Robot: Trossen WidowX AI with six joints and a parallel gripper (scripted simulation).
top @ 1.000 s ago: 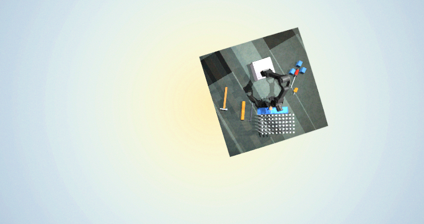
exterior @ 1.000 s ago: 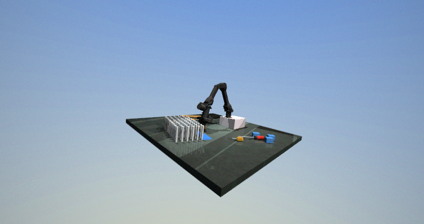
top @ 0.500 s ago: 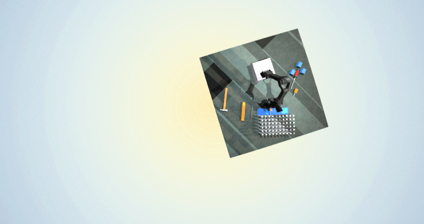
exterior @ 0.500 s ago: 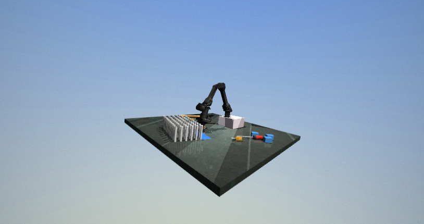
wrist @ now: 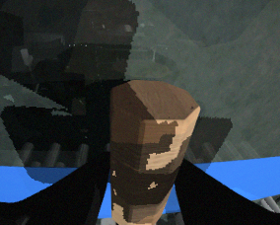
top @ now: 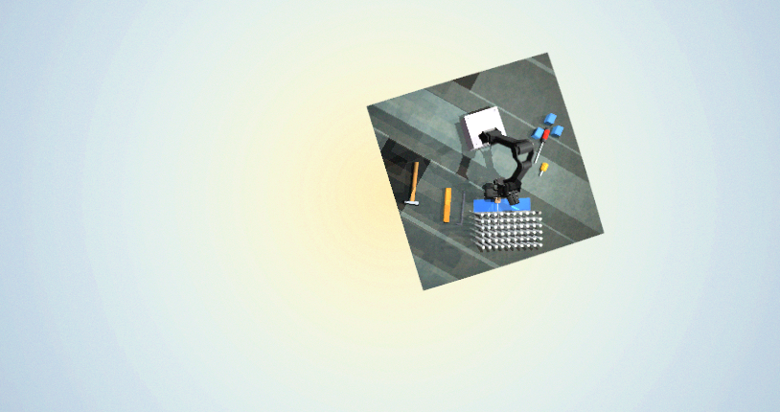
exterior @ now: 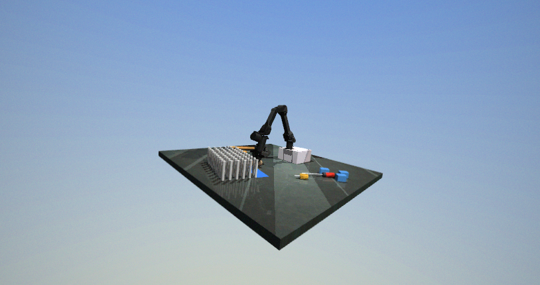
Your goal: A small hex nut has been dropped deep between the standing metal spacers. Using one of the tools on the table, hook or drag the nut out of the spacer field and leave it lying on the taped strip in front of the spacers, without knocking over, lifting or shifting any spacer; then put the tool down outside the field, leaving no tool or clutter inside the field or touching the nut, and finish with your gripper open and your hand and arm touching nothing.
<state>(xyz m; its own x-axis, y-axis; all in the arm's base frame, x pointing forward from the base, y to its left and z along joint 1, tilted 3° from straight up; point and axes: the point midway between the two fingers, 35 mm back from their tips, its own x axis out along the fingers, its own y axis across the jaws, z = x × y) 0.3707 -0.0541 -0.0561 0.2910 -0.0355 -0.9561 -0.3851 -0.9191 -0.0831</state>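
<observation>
Now: the blue taped strip 7 cm ahead of my gripper tip, 1 cm to the left of it and 1 cm below it. From my gripper tip the other things lie so: yellow screwdriver (3 cm behind, 36 cm to the left); then hex nut (19 cm ahead, 8 cm to the right, 1 cm below); then orange bar (9 cm behind, 33 cm to the right).
</observation>
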